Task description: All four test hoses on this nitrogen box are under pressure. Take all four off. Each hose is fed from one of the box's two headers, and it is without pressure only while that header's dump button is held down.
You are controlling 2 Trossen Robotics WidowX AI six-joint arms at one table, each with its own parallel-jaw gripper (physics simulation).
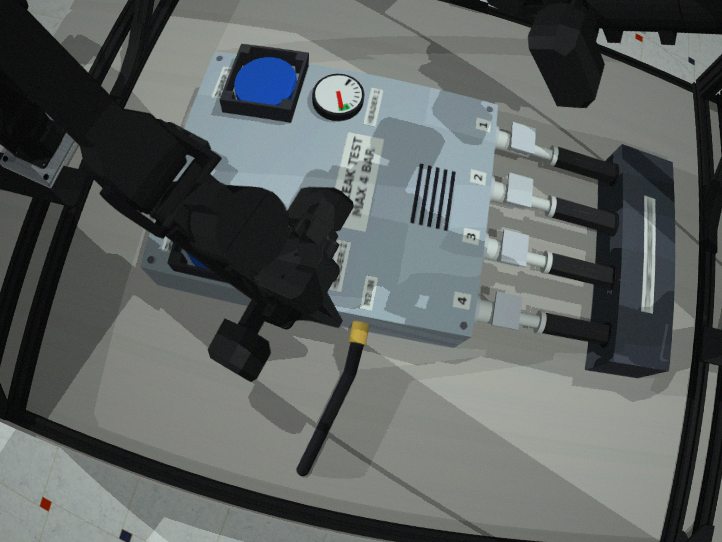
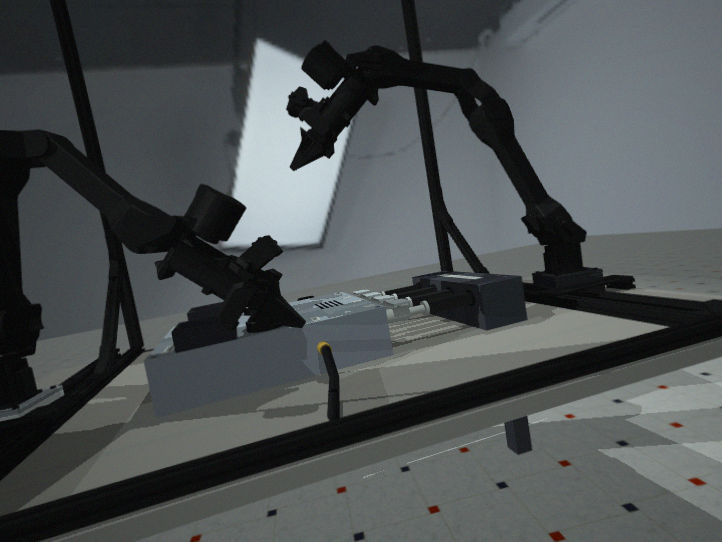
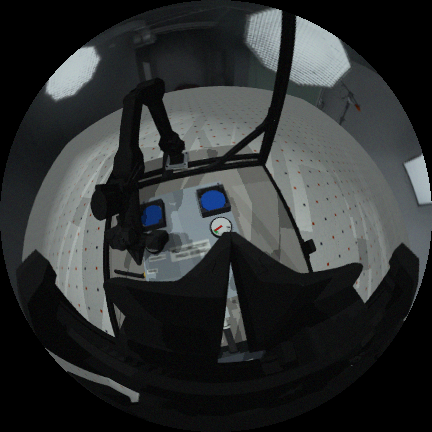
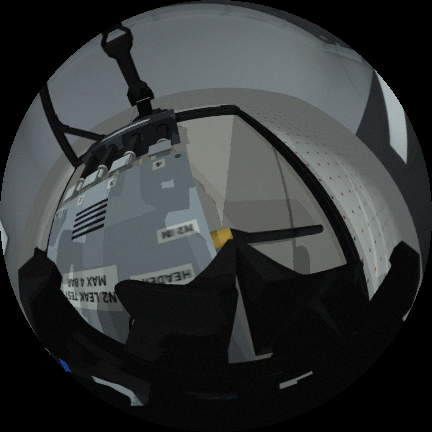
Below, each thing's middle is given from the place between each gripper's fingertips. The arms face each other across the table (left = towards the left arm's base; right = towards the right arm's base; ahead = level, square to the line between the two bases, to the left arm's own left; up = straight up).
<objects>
I see my left gripper 31 cm above the dark manifold block (image 1: 638, 307), 29 cm to the right of it and 5 cm short of it.
My right hand is 35 cm to the right of the dark manifold block, 16 cm past it and 4 cm above it.
</objects>
